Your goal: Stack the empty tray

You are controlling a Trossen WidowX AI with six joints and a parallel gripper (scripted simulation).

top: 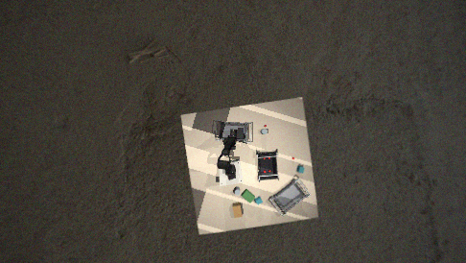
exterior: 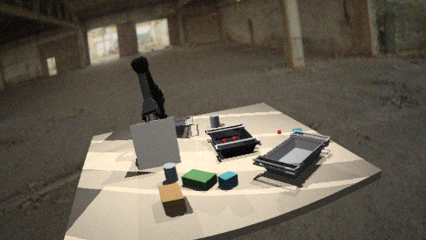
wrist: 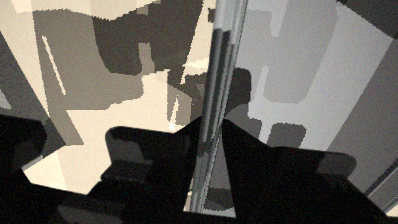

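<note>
Right now the light grey tray is 8 cm to the left of my gripper tip, 3 cm ahead of it and 3 cm above it. Also, from my gripper tip: small red cube (55 cm ahead, 38 cm to the right, 1 cm below); green block (61 cm to the right, 2 cm behind); orange block (72 cm to the right, 17 cm behind, 1 cm above).
</note>
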